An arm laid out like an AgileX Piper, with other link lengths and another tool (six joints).
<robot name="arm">
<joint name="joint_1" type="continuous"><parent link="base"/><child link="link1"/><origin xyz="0 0 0.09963" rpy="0 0 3.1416"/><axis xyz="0 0 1"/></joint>
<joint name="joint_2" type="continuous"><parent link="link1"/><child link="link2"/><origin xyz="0 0 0" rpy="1.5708 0 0"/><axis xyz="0 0 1"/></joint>
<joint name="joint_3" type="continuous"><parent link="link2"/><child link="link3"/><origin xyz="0.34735 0.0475 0" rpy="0 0 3.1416"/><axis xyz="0 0 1"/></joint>
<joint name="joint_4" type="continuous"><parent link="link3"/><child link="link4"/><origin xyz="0.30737 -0.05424 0" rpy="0.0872 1.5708 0"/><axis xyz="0 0 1"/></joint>
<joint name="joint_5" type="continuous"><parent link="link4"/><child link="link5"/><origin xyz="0 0 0" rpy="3.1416 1.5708 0"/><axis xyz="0 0 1"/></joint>
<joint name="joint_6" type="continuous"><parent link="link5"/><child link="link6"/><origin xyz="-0.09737 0 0" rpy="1.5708 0 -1.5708"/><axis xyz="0 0 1"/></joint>
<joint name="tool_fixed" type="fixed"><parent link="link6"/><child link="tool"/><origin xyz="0.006 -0.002 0.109" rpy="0 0.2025 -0.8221"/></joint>
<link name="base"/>
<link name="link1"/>
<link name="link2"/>
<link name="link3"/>
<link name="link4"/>
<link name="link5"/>
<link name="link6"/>
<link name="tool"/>
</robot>
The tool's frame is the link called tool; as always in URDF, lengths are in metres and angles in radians. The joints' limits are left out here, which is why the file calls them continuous.
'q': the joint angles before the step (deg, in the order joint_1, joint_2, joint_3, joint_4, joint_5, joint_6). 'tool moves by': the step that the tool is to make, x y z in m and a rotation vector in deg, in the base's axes. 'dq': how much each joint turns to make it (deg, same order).
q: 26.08, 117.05, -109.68, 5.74, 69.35, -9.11
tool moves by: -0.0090, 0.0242, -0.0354, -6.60, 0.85, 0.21
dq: 4.86, 3.45, 0.00, -6.94, 0.26, 5.37
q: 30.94, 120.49, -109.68, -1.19, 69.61, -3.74
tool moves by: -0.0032, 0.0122, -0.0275, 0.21, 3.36, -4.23
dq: 0.89, 3.02, -0.54, 0.76, 0.35, 5.15
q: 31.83, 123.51, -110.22, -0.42, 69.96, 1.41
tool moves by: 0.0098, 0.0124, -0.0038, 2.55, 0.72, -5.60
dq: 0.00, 2.67, -3.92, 1.40, 0.49, 5.54
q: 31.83, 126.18, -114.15, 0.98, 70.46, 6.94
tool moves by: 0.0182, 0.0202, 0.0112, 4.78, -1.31, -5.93
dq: 0.04, 2.96, -6.80, 1.88, 0.01, 5.99
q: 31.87, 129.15, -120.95, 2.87, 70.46, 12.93
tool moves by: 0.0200, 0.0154, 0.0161, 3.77, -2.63, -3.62
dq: 0.00, 2.86, -7.37, 0.60, 0.08, 3.82
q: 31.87, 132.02, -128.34, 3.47, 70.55, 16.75
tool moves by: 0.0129, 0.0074, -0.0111, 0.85, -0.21, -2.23
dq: 0.01, 3.35, -4.10, -0.25, -0.01, 2.39
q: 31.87, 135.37, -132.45, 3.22, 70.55, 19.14
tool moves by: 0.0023, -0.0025, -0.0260, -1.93, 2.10, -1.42
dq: 0.01, 2.49, -0.58, -1.06, 0.82, 1.54
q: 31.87, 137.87, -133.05, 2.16, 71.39, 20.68
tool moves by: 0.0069, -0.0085, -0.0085, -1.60, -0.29, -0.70
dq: -0.47, 0.92, -0.35, -1.59, 0.02, 0.25
